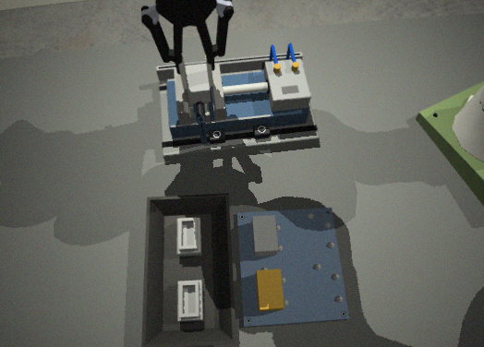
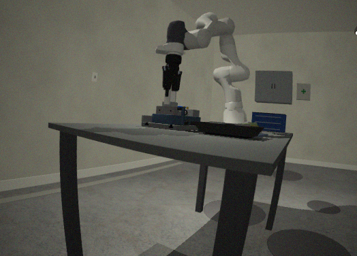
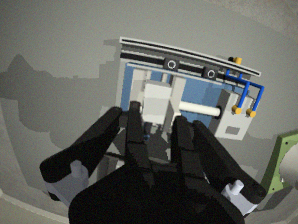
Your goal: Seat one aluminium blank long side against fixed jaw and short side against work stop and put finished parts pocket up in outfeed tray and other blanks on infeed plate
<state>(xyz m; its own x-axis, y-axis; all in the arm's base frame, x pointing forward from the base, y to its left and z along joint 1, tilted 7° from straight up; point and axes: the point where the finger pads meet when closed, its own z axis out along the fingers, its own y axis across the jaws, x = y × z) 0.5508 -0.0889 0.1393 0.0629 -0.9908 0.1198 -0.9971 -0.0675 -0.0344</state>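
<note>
Now: the fixed jaw 6 cm below my hand, 3 cm ahead of it and 1 cm to the left of it. Round my hand: work stop (5 cm to the left, 5 cm below); moving jaw (6 cm below, 3 cm behind); vise (10 cm below, 7 cm behind).
</note>
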